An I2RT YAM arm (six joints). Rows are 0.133 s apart.
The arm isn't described. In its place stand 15 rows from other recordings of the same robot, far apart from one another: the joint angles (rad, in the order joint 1, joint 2, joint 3, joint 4, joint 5, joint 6), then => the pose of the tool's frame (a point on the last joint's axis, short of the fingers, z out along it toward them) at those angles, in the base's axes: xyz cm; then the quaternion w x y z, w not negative.
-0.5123 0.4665 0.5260 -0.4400 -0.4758 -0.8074 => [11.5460, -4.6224, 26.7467, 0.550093, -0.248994, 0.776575, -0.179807]
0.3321 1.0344 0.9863 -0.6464 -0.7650 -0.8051 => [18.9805, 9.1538, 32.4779, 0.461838, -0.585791, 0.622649, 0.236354]
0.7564 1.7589 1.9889 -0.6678 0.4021 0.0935 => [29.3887, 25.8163, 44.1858, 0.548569, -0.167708, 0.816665, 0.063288]
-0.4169 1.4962 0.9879 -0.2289 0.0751 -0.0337 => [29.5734, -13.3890, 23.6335, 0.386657, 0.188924, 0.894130, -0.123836]
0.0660 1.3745 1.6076 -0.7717 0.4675 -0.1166 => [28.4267, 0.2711, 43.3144, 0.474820, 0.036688, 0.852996, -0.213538]
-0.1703 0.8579 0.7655 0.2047 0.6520 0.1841 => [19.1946, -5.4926, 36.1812, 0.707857, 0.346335, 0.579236, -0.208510]
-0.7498 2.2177 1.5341 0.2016 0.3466 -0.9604 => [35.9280, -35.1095, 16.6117, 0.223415, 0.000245, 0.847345, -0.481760]
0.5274 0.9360 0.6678 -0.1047 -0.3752 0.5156 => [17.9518, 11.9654, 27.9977, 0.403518, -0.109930, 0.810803, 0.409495]
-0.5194 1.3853 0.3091 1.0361 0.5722 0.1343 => [20.2477, -13.7975, 18.1648, 0.613400, 0.407282, 0.592430, -0.326939]
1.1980 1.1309 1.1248 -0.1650 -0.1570 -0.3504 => [8.9697, 24.4639, 39.2285, 0.560644, -0.569270, 0.509919, 0.318736]
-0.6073 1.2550 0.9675 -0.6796 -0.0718 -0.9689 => [20.8506, -14.1782, 26.2361, 0.233806, -0.182073, 0.936702, -0.186477]
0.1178 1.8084 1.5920 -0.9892 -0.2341 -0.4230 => [36.9546, 5.2051, 27.4615, 0.195704, -0.281314, 0.935495, 0.086093]
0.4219 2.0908 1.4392 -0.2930 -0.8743 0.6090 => [38.9433, 20.4732, 16.3265, 0.044248, -0.049313, 0.870330, 0.487992]
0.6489 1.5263 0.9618 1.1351 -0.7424 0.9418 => [24.9735, 21.9624, 35.0996, 0.448258, -0.249697, 0.488520, 0.705737]
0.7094 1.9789 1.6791 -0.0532 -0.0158 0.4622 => [36.3381, 31.2699, 30.2900, 0.473003, -0.105609, 0.813439, 0.321609]
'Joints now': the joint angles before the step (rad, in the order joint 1, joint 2, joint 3, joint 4, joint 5, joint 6). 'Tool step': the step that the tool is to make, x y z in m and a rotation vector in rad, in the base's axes. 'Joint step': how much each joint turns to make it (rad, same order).
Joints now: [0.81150 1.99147 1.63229 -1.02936 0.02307 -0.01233]
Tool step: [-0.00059 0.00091 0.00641 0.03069 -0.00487 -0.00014]
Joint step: [0.00113 -0.01241 0.00577 0.00738 -0.01700 0.00465]
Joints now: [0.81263 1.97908 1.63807 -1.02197 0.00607 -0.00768]
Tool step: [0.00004 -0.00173 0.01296 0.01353 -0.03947 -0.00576]
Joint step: [-0.00129 -0.02446 0.01353 -0.00101 0.01984 0.00002]
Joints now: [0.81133 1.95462 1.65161 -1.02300 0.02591 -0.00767]
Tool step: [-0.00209 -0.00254 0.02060 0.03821 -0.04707 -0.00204]
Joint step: [0.00014 -0.04099 0.01835 0.00078 0.00813 -0.00002]
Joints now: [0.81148 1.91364 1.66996 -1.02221 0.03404 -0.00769]
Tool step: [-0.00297 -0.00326 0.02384 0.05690 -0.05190 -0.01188]
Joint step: [0.00000 -0.04703 0.02087 0.00869 0.00256 0.01171]
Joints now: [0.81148 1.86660 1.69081 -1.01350 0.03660 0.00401]
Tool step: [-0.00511 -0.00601 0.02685 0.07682 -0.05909 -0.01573]
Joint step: [-0.00143 -0.06113 0.01163 0.02303 -0.00322 0.01721]
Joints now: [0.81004 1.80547 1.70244 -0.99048 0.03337 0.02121]
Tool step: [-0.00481 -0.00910 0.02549 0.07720 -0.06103 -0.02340]
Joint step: [-0.00752 -0.06271 0.00487 0.02977 -0.00015 0.01846]
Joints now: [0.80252 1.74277 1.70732 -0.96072 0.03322 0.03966]
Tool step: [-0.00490 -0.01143 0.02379 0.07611 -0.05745 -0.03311]
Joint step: [-0.01203 -0.06197 0.00129 0.03049 0.00240 0.02422]
